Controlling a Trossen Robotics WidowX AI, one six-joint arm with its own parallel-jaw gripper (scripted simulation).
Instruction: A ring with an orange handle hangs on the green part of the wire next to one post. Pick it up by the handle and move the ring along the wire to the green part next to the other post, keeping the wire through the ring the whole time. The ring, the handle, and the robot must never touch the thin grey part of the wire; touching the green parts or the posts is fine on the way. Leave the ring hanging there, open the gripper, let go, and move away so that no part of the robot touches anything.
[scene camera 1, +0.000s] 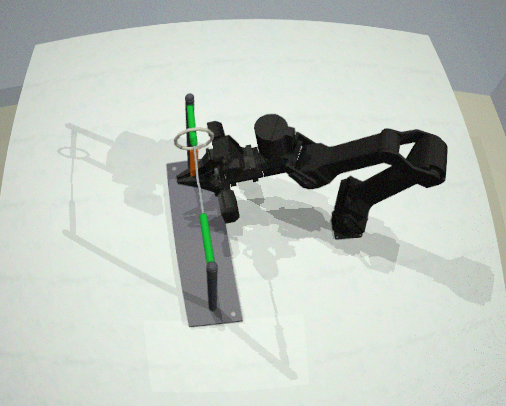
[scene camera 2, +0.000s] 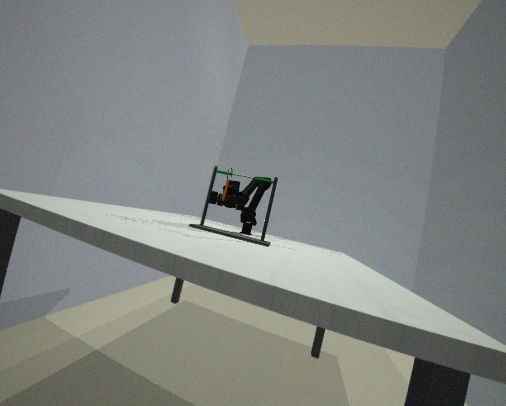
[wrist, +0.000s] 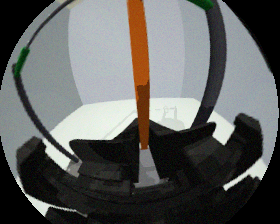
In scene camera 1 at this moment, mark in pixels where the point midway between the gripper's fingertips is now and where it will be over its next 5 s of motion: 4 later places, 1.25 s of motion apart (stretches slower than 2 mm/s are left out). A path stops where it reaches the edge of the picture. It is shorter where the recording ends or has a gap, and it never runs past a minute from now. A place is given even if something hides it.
My gripper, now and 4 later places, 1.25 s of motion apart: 177, 180; 178, 199; 180, 217; 190, 236; 193, 256
